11 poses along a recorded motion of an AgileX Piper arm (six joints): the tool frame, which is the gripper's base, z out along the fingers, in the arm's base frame.
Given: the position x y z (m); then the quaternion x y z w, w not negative.
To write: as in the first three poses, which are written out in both.
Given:
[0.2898, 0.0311, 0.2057, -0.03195, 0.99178, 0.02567, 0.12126]
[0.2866, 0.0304, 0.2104, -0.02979, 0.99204, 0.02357, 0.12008]
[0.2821, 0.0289, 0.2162, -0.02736, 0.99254, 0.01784, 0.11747]
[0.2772, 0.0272, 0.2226, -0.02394, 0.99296, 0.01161, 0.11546]
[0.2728, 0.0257, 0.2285, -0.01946, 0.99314, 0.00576, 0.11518]
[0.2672, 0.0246, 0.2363, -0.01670, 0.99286, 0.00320, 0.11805]
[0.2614, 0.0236, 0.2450, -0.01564, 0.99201, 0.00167, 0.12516]
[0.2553, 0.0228, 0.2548, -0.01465, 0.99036, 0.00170, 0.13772]
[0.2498, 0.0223, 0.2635, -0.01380, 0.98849, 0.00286, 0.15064]
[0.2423, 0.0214, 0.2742, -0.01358, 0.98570, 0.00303, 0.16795]
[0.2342, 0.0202, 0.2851, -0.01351, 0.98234, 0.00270, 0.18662]
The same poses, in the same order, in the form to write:
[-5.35, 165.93, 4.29, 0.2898, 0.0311, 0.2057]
[-4.99, 166.08, 3.95, 0.2866, 0.0304, 0.2104]
[-4.59, 166.42, 2.99, 0.2821, 0.0289, 0.2162]
[-4.02, 166.68, 1.95, 0.2772, 0.0272, 0.2226]
[-3.27, 166.74, 0.97, 0.2728, 0.0257, 0.2285]
[-2.80, 166.42, 0.54, 0.2672, 0.0246, 0.2363]
[-2.61, 165.60, 0.28, 0.2614, 0.0236, 0.2450]
[-2.43, 164.15, 0.28, 0.2553, 0.0228, 0.2548]
[-2.27, 162.66, 0.47, 0.2498, 0.0223, 0.2635]
[-2.21, 160.65, 0.49, 0.2423, 0.0214, 0.2742]
[-2.18, 158.47, 0.44, 0.2342, 0.0202, 0.2851]

